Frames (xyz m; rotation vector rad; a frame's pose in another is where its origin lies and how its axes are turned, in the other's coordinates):
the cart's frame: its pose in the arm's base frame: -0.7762 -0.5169 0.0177 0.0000 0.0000 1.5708
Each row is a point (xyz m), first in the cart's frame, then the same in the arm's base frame.
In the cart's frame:
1: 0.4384 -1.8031 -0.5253
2: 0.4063 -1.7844 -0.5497
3: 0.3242 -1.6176 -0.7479
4: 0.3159 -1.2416 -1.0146
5: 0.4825 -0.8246 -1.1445
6: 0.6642 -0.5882 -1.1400
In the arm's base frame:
1: 1.0269 -0.0785 -0.5076
2: 1.0082 -0.1106 -0.5320
3: 0.8414 -0.1927 -0.7302
4: 0.4654 -0.2010 -0.9969
5: 0.0484 -0.0344 -1.1268
6: -0.1880 0.1473 -1.1223

